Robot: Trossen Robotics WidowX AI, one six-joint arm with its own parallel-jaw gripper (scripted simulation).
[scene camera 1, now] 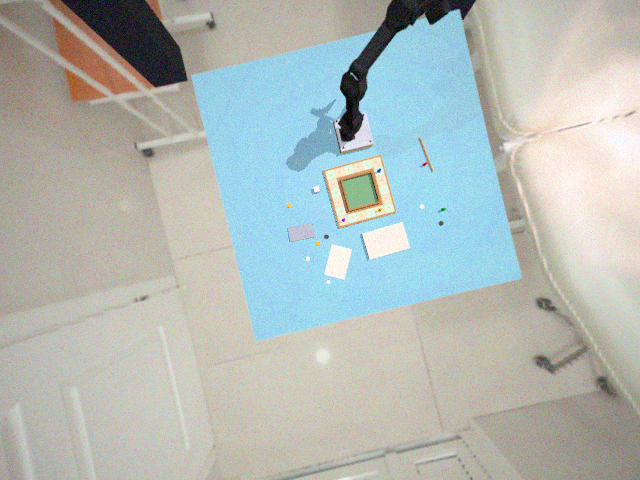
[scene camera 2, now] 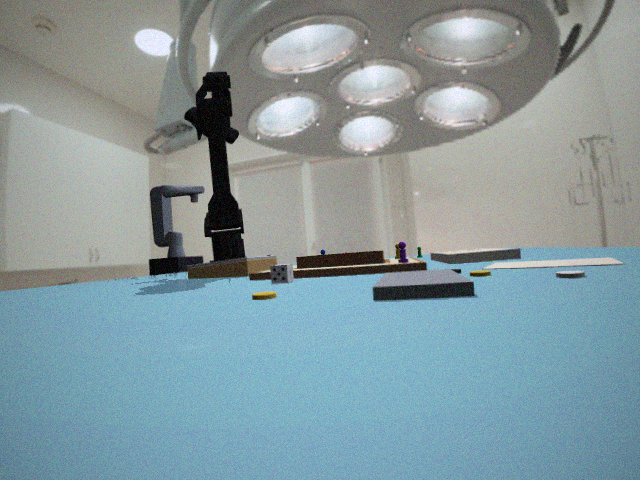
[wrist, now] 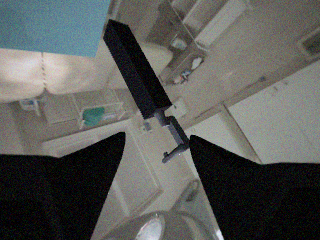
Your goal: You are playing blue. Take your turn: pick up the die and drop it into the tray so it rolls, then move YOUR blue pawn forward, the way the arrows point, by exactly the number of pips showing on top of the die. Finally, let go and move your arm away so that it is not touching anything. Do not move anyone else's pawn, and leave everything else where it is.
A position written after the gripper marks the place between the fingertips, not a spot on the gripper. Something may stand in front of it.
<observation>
The gripper [wrist: 158, 138] is open and holds nothing. Further things: a green tray [scene camera 1: 360, 191].
</observation>
